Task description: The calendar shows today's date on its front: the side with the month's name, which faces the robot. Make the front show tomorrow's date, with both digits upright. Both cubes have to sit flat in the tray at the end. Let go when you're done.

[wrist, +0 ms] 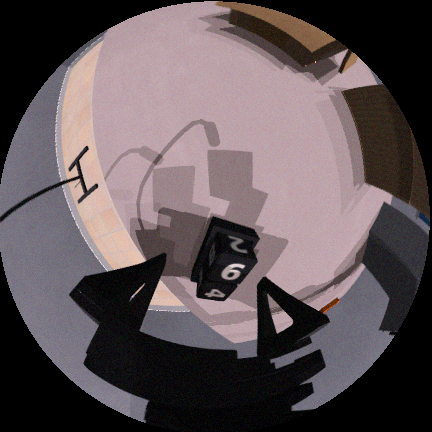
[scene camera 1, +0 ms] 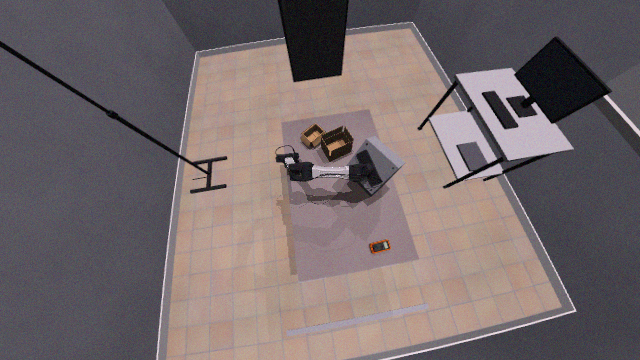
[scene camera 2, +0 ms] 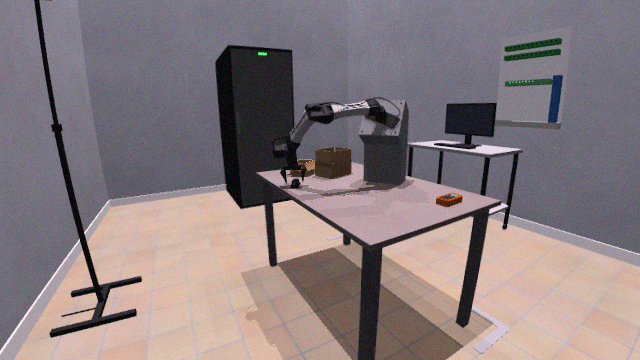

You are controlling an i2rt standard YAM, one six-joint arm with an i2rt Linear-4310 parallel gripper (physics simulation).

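Note:
The small black calendar [scene camera 2: 295, 183] [wrist: 225, 227] stands on the table near its edge. In the wrist view, one cube face [wrist: 238, 244] shows a white 2. Beside it, a cube [wrist: 232, 271] shows a digit that reads as 9 or 6, with a 4 on an adjoining face [wrist: 215, 292]. The digits look turned in this view. The month's name cannot be read, and the tray is mostly hidden by the cubes. My gripper [scene camera 2: 294, 180] [wrist: 215, 272] is open, pointing down, with its fingers apart on either side of the calendar and nothing held. Scene camera 1 does not show the calendar.
A small open cardboard box [scene camera 1: 312, 136] and a larger one [scene camera 1: 337, 144] [scene camera 2: 333, 162] stand on the table [scene camera 1: 350, 220] [scene camera 2: 370, 220]. The grey arm base [scene camera 1: 385, 157] [scene camera 2: 385, 157] is behind them. An orange meter [scene camera 1: 379, 246] [scene camera 2: 449, 199] lies near the table's far end from the gripper.

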